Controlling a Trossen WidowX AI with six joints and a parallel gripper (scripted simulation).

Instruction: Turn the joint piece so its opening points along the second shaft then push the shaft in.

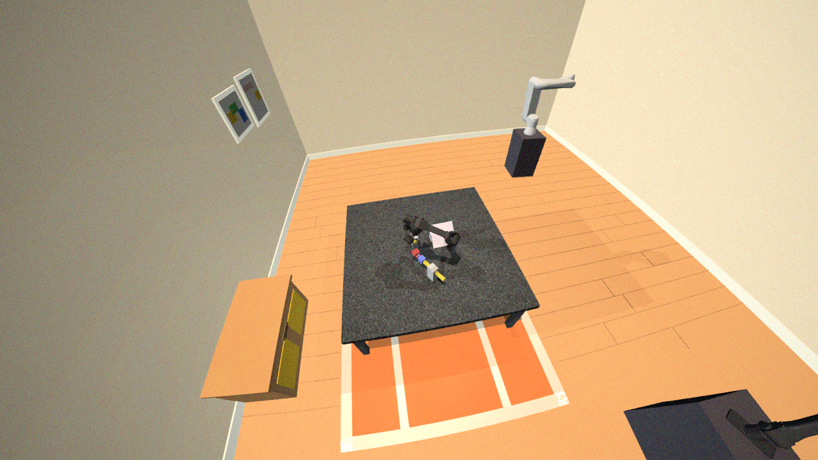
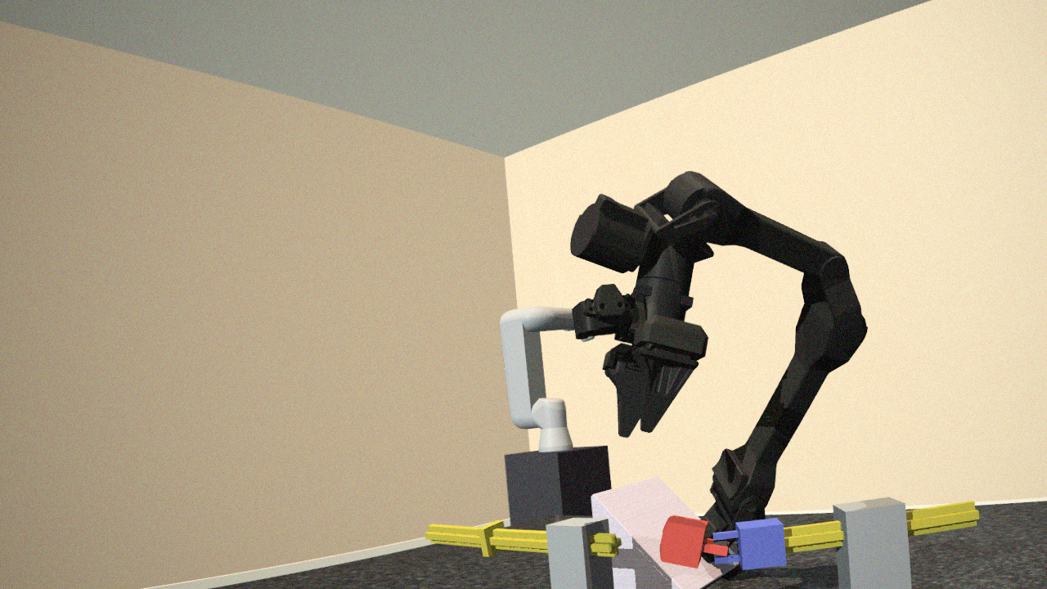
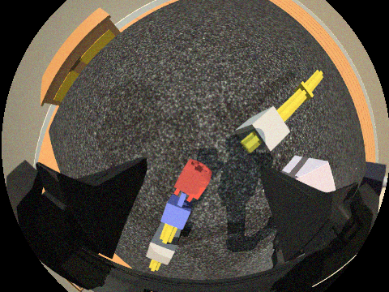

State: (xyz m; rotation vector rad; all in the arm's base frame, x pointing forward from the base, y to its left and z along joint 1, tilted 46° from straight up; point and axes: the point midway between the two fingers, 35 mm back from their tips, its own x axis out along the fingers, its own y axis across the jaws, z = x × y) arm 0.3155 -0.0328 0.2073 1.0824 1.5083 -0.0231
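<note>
The red square joint piece is 110 mm below my gripper tip, 40 mm to the left of it and 20 mm behind it.
</note>
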